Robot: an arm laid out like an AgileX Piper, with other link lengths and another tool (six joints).
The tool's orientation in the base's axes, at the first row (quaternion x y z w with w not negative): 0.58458, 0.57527, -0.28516, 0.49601
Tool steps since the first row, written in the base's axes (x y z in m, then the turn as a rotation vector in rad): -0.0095, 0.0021, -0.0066, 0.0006, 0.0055, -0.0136; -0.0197, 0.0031, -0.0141, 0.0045, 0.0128, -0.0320; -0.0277, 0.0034, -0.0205, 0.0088, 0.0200, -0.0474; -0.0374, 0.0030, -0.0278, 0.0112, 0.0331, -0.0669; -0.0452, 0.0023, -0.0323, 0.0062, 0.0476, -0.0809; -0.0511, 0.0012, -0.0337, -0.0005, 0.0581, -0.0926; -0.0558, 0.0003, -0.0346, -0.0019, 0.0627, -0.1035; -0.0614, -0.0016, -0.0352, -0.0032, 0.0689, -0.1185; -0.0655, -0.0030, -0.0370, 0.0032, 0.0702, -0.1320; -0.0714, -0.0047, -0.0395, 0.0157, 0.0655, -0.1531; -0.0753, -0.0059, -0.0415, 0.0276, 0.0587, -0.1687; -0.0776, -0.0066, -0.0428, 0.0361, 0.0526, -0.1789
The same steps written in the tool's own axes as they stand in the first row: 0.0051, -0.0104, -0.0019, 0.0145, -0.0020, -0.0002; 0.0105, -0.0219, -0.0026, 0.0347, -0.0018, 0.0005; 0.0150, -0.0311, -0.0026, 0.0522, -0.0005, 0.0003; 0.0197, -0.0423, -0.0020, 0.0753, -0.0011, -0.0043; 0.0222, -0.0510, -0.0017, 0.0928, -0.0071, -0.0138; 0.0220, -0.0571, -0.0016, 0.1063, -0.0149, -0.0209; 0.0216, -0.0620, -0.0016, 0.1177, -0.0182, -0.0216; 0.0204, -0.0678, -0.0010, 0.1334, -0.0223, -0.0224; 0.0208, -0.0724, 0.0000, 0.1473, -0.0194, -0.0174; 0.0213, -0.0789, 0.0010, 0.1667, -0.0135, -0.0029; 0.0220, -0.0833, 0.0018, 0.1802, -0.0071, 0.0115; 0.0225, -0.0859, 0.0024, 0.1886, -0.0025, 0.0226
